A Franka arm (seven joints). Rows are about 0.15 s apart.
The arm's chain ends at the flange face. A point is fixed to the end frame.
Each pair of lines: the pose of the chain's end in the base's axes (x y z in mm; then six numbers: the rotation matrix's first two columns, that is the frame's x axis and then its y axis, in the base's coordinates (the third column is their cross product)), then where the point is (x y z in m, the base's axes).
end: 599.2 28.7 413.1 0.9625 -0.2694 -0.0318 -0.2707 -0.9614 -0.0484
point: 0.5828 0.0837 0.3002
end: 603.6 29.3 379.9 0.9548 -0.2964 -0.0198 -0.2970 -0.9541 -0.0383
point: 0.5897 0.0833 0.2662
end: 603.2 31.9 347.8 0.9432 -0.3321 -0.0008 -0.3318 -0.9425 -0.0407
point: 0.5935 0.0859 0.2337
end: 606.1 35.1 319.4 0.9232 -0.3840 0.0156 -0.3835 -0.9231 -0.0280
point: 0.6006 0.0875 0.2042
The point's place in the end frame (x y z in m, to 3 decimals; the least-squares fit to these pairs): -0.027 -0.043 0.116
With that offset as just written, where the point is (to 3 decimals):
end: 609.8 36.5 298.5 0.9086 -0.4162 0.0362 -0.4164 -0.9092 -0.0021
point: 0.607 0.085 0.182
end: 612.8 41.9 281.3 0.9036 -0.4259 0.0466 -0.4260 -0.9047 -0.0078
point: 0.612 0.091 0.165
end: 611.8 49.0 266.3 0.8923 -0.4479 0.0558 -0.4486 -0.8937 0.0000
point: 0.613 0.097 0.149
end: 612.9 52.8 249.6 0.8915 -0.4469 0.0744 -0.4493 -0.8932 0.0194
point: 0.615 0.097 0.131
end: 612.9 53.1 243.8 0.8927 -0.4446 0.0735 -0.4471 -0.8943 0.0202
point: 0.615 0.098 0.125
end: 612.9 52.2 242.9 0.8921 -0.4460 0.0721 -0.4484 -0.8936 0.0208
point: 0.614 0.097 0.124
